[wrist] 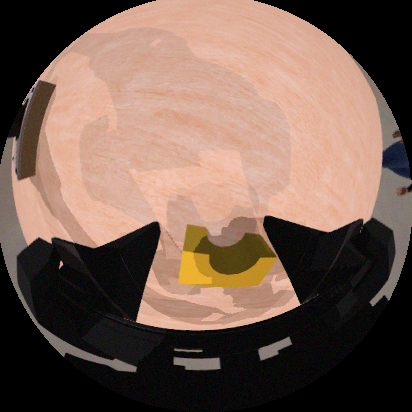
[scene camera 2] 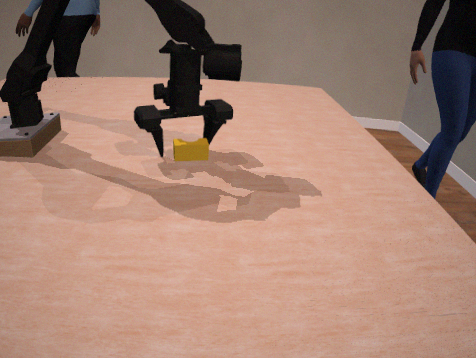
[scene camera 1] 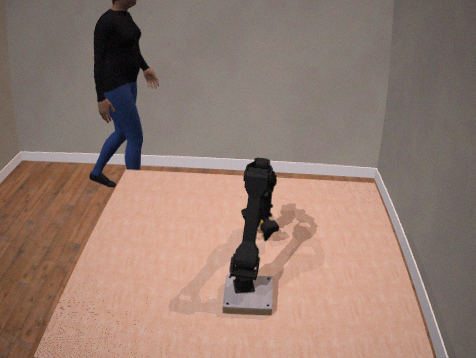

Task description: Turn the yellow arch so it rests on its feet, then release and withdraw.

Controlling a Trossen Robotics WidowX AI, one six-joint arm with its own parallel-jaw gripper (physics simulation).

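The yellow arch [scene camera 2: 191, 151] [wrist: 227, 278] lies upside down on the table, its half-round opening facing up and its two feet pointing upward. My gripper [scene camera 2: 184, 150] [wrist: 213, 224] is open, pointing down, with its fingertips low around the arch. In the wrist view the arch sits between the fingers, nearer the right finger than the left, with a gap on each side. Nothing is held. In scene camera 1 the arm and gripper hide most of the arch.
The arm's base plate [scene camera 1: 247, 302] [scene camera 2: 47, 129] [wrist: 37, 131] is fixed on the wooden table [scene camera 1: 150, 240] [scene camera 2: 240, 280] [wrist: 325, 125]. A person in black and blue [scene camera 1: 120, 55] [scene camera 2: 452, 80] stands beyond the table. Another person [scene camera 2: 75, 30] stands behind the arm. Arm shadows fall around the arch.
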